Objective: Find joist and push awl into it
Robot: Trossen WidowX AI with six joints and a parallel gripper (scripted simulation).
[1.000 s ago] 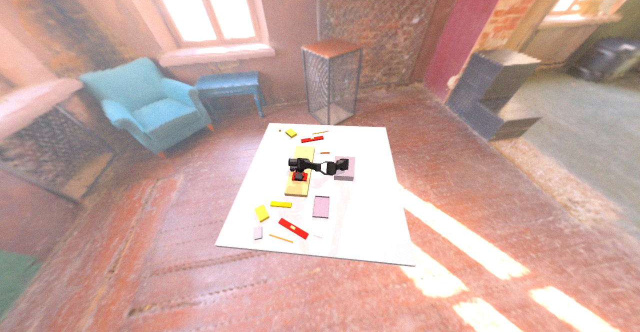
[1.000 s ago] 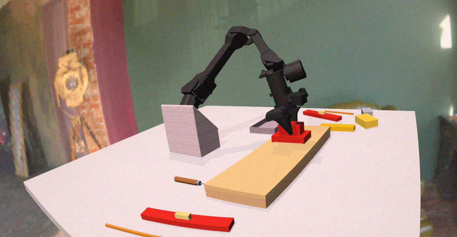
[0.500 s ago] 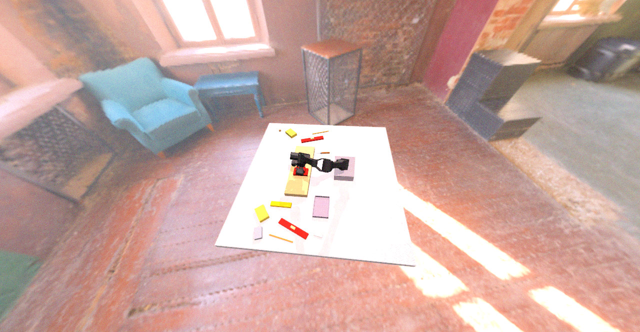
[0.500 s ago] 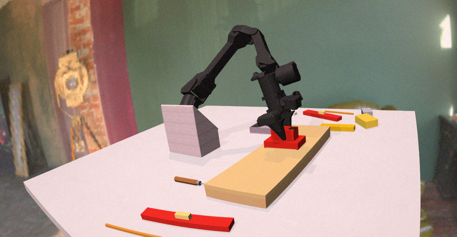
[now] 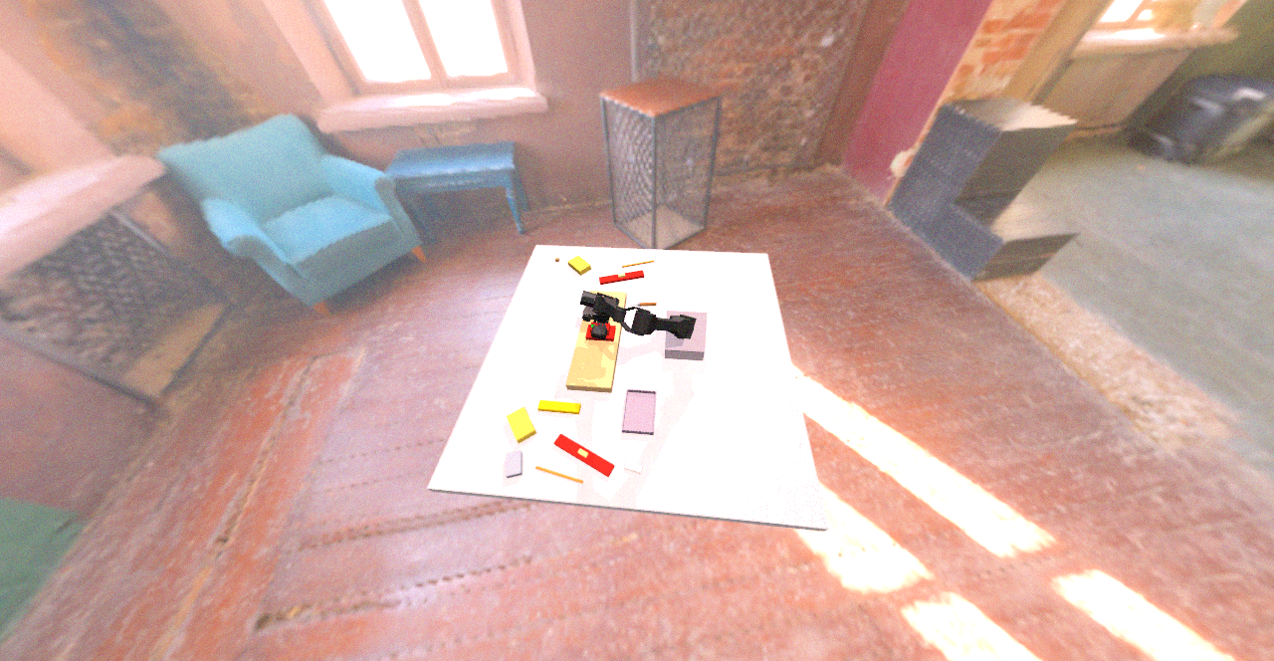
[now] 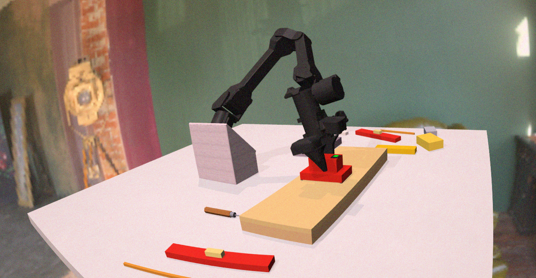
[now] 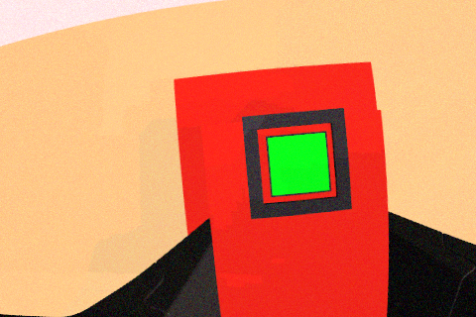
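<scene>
Right now the grey tray is 21 cm behind my gripper tip, 33 cm to the left of it and 5 cm below it. The rest, counted from my gripper tip: awl: 16 cm behind, 22 cm to the right, 6 cm below; then red stud finder: 1 cm ahead, 2 cm above; then square light: 2 cm ahead, 3 cm above.
</scene>
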